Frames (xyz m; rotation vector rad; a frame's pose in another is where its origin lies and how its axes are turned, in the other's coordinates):
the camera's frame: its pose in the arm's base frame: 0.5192 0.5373 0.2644 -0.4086 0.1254 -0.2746
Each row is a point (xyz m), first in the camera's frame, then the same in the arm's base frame.
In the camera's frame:
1: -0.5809 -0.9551 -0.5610
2: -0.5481 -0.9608 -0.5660
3: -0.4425 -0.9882 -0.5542
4: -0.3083 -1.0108 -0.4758
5: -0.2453 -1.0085 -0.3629
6: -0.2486 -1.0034 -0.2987
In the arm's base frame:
1: -0.3611 -0.3473 0.1812
2: -0.3320 -0.3636 0.1768
3: -0.2356 -0.4138 0.1919
4: -0.0990 -0.4430 0.2637
5: -0.0186 -0.4168 0.3615
6: -0.0093 -0.3873 0.4181

